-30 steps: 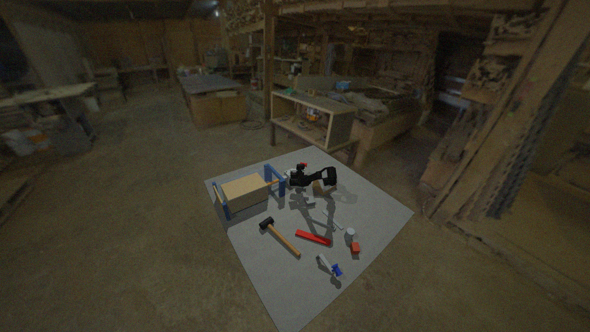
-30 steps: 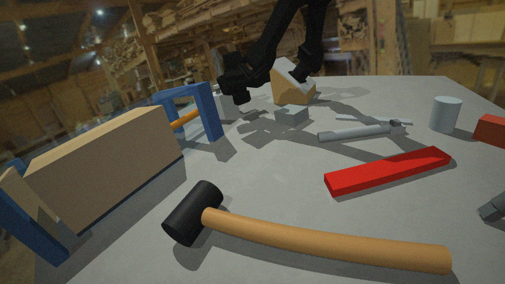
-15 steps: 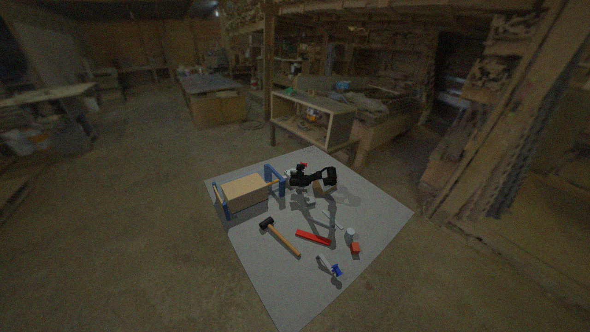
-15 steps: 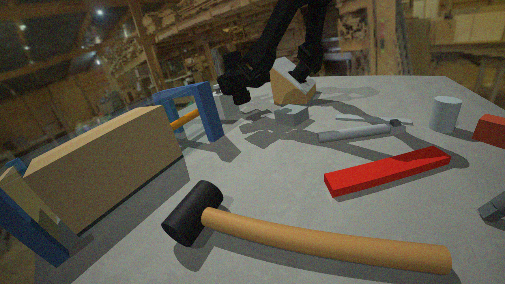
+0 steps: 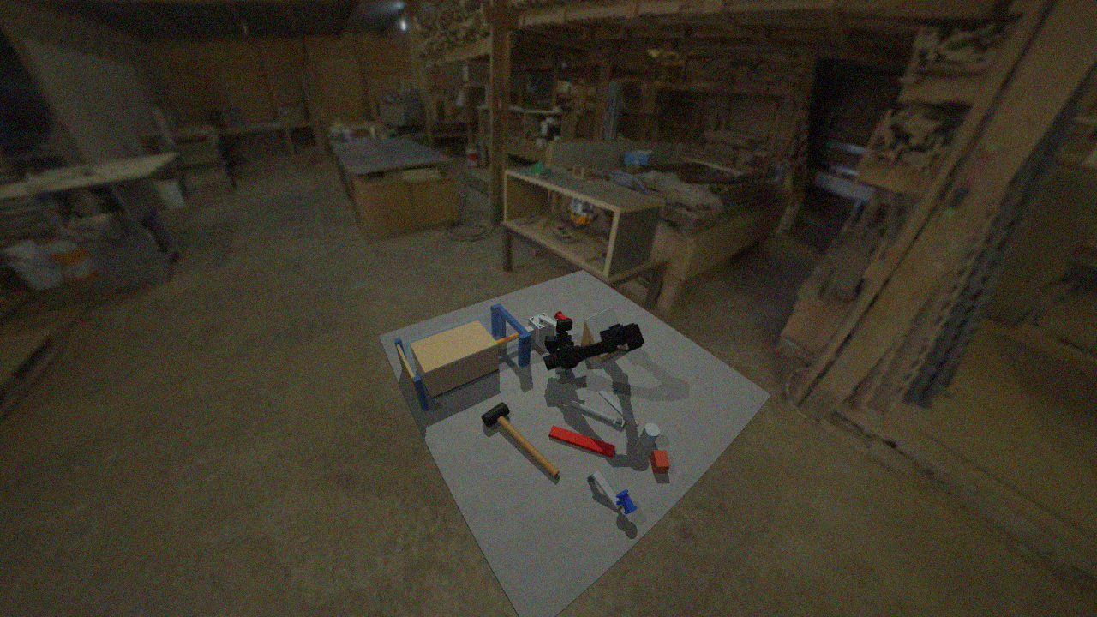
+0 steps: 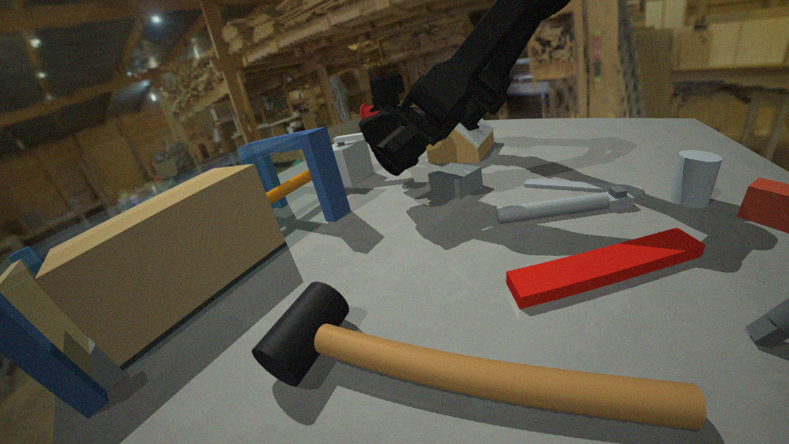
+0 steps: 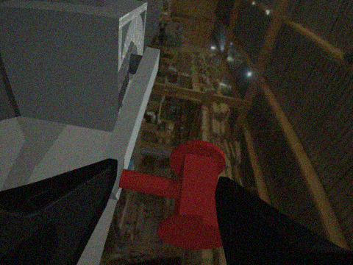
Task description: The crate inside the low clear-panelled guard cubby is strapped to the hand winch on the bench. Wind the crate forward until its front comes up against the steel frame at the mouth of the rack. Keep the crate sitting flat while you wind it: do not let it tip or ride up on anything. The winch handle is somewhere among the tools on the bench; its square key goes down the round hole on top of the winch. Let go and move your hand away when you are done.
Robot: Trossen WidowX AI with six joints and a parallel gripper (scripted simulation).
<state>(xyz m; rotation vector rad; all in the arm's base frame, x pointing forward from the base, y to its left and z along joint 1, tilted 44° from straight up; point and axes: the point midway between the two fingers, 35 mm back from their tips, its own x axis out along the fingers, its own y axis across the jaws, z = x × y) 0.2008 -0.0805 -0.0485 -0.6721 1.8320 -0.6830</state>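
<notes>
My gripper tip is 10 mm past the winch handle with red knob, 50 mm to the left of it and 20 mm above it. Round my gripper tip: grey block (20 mm ahead, 190 mm to the left, 110 mm below); winch (120 mm to the right, 100 mm below); flat grey strip (30 mm behind, 410 mm to the left, 130 mm below).
</notes>
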